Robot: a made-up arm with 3 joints. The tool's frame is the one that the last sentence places. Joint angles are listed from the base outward.
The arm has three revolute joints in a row. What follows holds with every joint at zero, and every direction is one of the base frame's. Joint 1 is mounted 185.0 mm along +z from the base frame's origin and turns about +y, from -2.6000 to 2.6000 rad. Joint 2 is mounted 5.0 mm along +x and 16.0 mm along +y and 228.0 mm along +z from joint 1 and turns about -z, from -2.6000 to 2.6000 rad. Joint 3 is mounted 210.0 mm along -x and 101.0 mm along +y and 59.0 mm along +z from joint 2 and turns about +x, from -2.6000 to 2.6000 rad. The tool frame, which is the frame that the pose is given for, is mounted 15.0 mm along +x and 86.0 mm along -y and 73.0 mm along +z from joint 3; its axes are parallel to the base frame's.
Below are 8 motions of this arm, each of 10 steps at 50 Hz.
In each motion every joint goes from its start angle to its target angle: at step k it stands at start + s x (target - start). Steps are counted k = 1, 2, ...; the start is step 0. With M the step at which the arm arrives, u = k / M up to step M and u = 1 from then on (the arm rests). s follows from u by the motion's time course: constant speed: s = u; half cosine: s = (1 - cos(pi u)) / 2; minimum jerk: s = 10 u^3 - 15 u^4 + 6 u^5.
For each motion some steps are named. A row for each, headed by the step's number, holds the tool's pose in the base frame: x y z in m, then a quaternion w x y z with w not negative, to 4 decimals.
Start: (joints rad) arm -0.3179 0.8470 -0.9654
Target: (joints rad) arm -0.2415 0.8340 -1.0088
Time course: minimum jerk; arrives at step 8
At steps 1, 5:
1: -0.1625 0.2364 0.5519 0.8274 -0.3608 0.0611 -0.4261
5: -0.1418 0.2383 0.5599 0.8210 -0.3862 0.0877 -0.4113

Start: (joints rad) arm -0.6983 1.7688 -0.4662
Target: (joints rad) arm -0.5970 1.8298 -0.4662
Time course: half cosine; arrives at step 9
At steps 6, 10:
6: -0.1406 0.1915 0.5652 0.6262 0.0992 -0.0102 -0.7733
10: -0.1287 0.1899 0.5701 0.6210 0.0921 0.0005 -0.7784

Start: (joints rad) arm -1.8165 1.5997 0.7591
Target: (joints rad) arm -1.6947 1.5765 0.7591
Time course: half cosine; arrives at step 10
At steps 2, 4, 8, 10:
2: -0.2728 0.2112 0.1185 0.1932 0.6825 -0.6730 -0.2096
4: -0.2744 0.2112 0.1257 0.2052 0.6782 -0.6710 -0.2181
8: -0.2775 0.2111 0.1420 0.2320 0.6684 -0.6658 -0.2370
10: -0.2779 0.2111 0.1448 0.2366 0.6666 -0.6648 -0.2402

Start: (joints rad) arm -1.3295 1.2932 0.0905
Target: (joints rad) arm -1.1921 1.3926 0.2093
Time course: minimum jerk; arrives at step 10
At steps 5, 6, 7, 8, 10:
5: -0.3402 0.2071 0.2582 0.6032 0.4130 -0.4978 -0.4666
6: -0.3356 0.2075 0.2681 0.6000 0.4174 -0.4925 -0.4724
7: -0.3314 0.2079 0.2764 0.5971 0.4209 -0.4882 -0.4775
8: -0.3284 0.2081 0.2819 0.5950 0.4232 -0.4853 -0.4809
10: -0.3267 0.2082 0.2850 0.5938 0.4244 -0.4838 -0.4829

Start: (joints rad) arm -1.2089 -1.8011 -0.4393
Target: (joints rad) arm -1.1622 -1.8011 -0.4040
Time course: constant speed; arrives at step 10
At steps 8, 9, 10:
8: -0.3579 -0.1856 0.3355 0.4183 -0.5298 -0.4695 0.5692
9: -0.3569 -0.1855 0.3374 0.4203 -0.5277 -0.4675 0.5713
10: -0.3559 -0.1854 0.3393 0.4224 -0.5256 -0.4655 0.5733

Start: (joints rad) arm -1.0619 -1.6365 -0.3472
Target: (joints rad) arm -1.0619 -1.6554 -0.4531
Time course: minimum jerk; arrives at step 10
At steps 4, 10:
4: -0.3520 -0.1820 0.3479 0.5067 -0.4751 -0.4582 0.5545
10: -0.3574 -0.1830 0.3455 0.4848 -0.4944 -0.4765 0.5418

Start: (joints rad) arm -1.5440 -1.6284 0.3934
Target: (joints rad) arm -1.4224 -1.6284 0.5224
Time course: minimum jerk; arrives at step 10
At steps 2, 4, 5, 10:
2: -0.3197 -0.1783 0.2187 0.5843 -0.3970 -0.3635 0.6073
4: -0.3148 -0.1782 0.2296 0.5963 -0.3775 -0.3439 0.6194
5: -0.3111 -0.1782 0.2370 0.6044 -0.3635 -0.3299 0.6275
10: -0.3001 -0.1781 0.2563 0.6250 -0.3243 -0.2906 0.6479

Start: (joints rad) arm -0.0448 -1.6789 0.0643
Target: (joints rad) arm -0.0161 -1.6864 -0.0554
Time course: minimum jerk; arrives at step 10
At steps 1, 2, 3, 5, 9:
1: -0.0002 -0.1790 0.5398 0.6679 0.0045 0.0087 0.7442
2: -0.0001 -0.1790 0.5403 0.6677 0.0031 0.0069 0.7444
3: 0.0002 -0.1791 0.5414 0.6674 0.0000 0.0033 0.7446
5: 0.0012 -0.1794 0.5448 0.6664 -0.0099 -0.0085 0.7455
9: 0.0026 -0.1799 0.5497 0.6647 -0.0242 -0.0257 0.7463

